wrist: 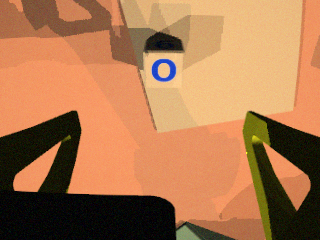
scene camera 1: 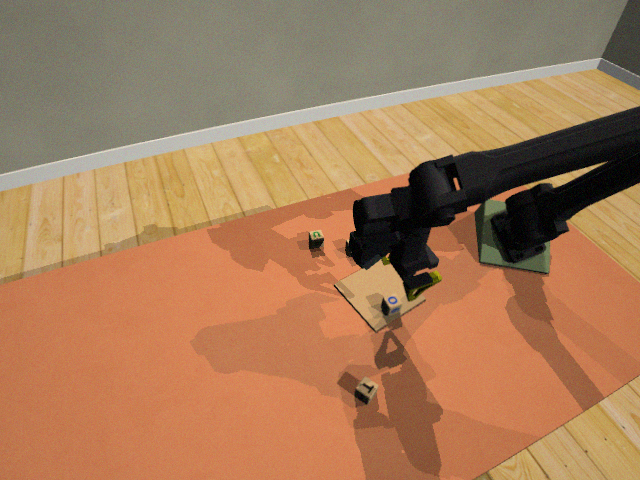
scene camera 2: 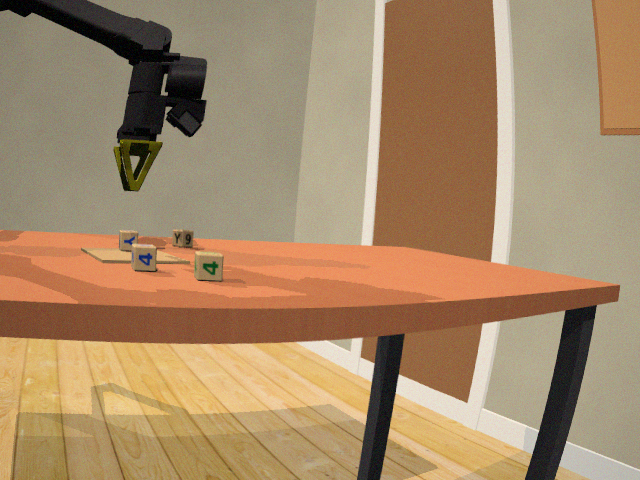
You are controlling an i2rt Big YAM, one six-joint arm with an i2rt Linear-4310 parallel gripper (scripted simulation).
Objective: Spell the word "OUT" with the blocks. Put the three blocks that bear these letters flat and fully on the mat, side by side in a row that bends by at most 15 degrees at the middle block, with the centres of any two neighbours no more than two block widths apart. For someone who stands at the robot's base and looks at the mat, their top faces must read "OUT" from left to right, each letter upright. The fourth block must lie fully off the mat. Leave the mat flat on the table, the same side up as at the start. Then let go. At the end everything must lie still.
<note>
The pictures show: my gripper and a tan mat.
My gripper also shows in the wrist view and in scene camera 1.
</note>
